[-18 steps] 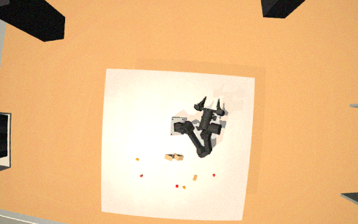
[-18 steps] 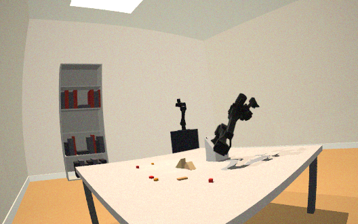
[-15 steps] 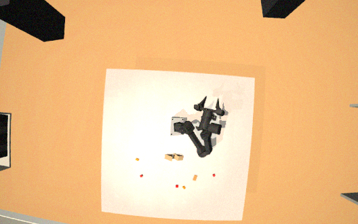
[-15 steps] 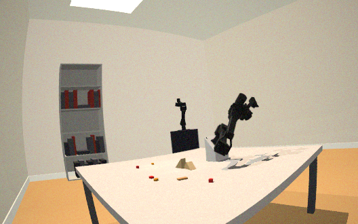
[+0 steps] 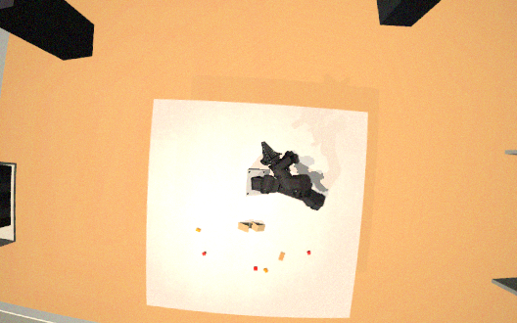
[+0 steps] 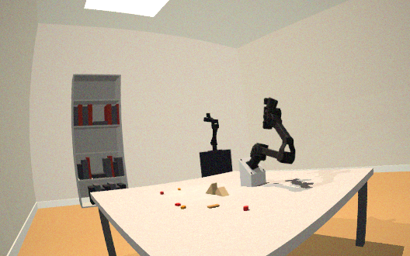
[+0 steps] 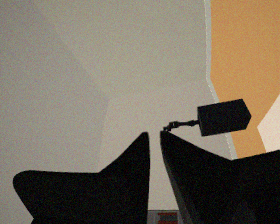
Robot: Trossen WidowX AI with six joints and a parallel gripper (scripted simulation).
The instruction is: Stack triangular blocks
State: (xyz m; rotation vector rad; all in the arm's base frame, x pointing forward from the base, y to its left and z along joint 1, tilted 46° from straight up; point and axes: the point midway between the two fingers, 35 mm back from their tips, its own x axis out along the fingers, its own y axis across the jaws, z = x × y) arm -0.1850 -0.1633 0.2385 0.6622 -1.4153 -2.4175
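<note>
The tan triangular block is 45 cm ahead of my gripper tip, 4 cm to the right of it and 41 cm below it. The rest, counted from my gripper tip: tan bar (64 cm ahead, 10 cm to the left, 43 cm below).
</note>
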